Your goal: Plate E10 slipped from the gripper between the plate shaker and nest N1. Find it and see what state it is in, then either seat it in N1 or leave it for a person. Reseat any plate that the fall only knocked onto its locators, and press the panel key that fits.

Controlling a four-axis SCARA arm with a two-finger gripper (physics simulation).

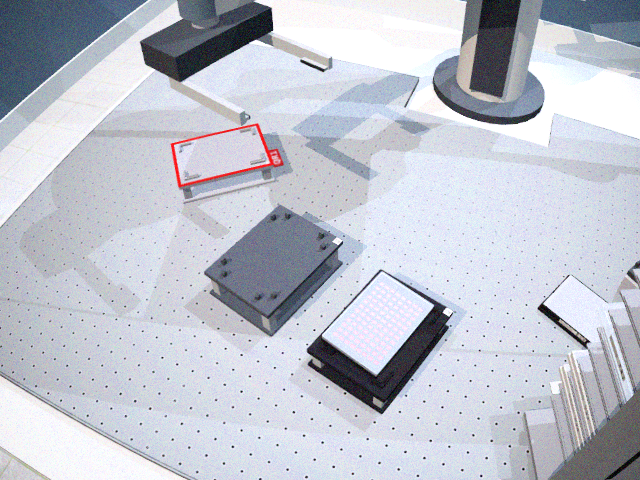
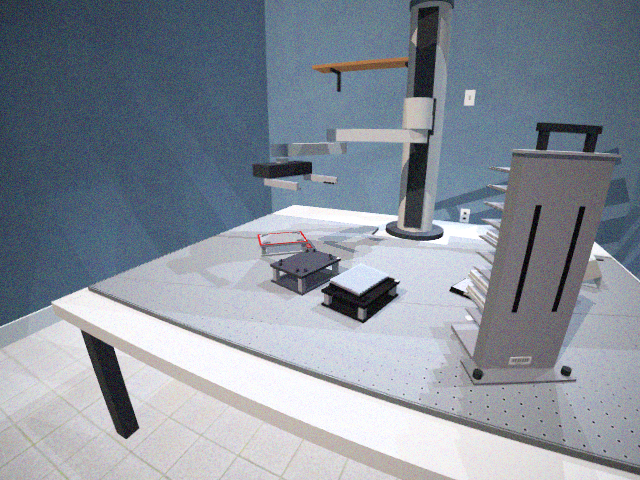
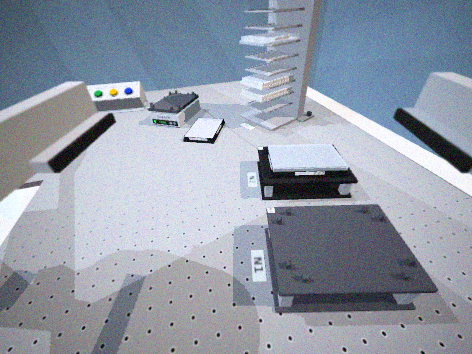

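Where they show: gripper, fingertip midpoint: (image 1: 289, 88) (image 2: 318, 183) (image 3: 249, 98); arm's base, origin of the base link: (image 1: 488, 90) (image 2: 413, 231).
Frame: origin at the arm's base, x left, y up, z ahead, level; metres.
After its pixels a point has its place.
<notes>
My gripper (image 1: 286, 90) {x -0.219, y 0.263, z 0.516 m} (image 2: 316, 183) {x -0.219, y 0.263, z 0.516 m} (image 3: 249, 98) {x -0.219, y 0.263, z 0.516 m} is open and empty, high above the bench beyond the red-edged stand. Nest N1 (image 1: 273, 258) {x -0.197, y 0.066, z 0.642 m} (image 2: 305, 262) {x -0.196, y 0.066, z 0.648 m} (image 3: 345, 250) {x -0.212, y 0.066, z 0.639 m} is a dark grey raised stand and bears no plate. A white plate (image 1: 379, 322) {x -0.024, y 0.075, z 0.693 m} (image 2: 360, 279) {x -0.020, y 0.074, z 0.702 m} (image 3: 306, 157) {x -0.034, y 0.076, z 0.687 m} sits raised on the black nest (image 1: 439, 330) {x 0.051, y 0.055, z 0.664 m} (image 2: 395, 283) {x 0.053, y 0.055, z 0.648 m} (image 3: 350, 176) {x -0.086, y 0.056, z 0.747 m} beside N1, off-centre, with a dark gap under an edge. A white-topped plate with a dark lower part (image 1: 576, 307) {x 0.238, y 0.027, z 0.537 m} (image 2: 459, 288) {x 0.204, y 0.027, z 0.551 m} (image 3: 205, 129) {x 0.241, y 0.027, z 0.540 m} lies on the bench near the plate shaker (image 3: 175, 106) {x 0.339, y 0.068, z 0.470 m}. Its name is unreadable.
The red-edged stand (image 1: 222, 155) {x -0.385, y 0.053, z 0.462 m} (image 2: 281, 238) {x -0.389, y 0.053, z 0.465 m} bears no plate. A tall plate rack (image 2: 542, 258) {x 0.305, y 0.228, z 0.824 m} (image 3: 307, 60) {x 0.241, y 0.176, z 0.830 m} holds several plates. The key panel (image 3: 119, 103) {x 0.514, y 0.042, z 0.281 m} has green, yellow and blue keys. The arm's column (image 1: 496, 46) {x 0.005, y 0.154, z 0.077 m} (image 2: 423, 155) {x 0.020, y 0.332, z 0.077 m} rises at the back.
</notes>
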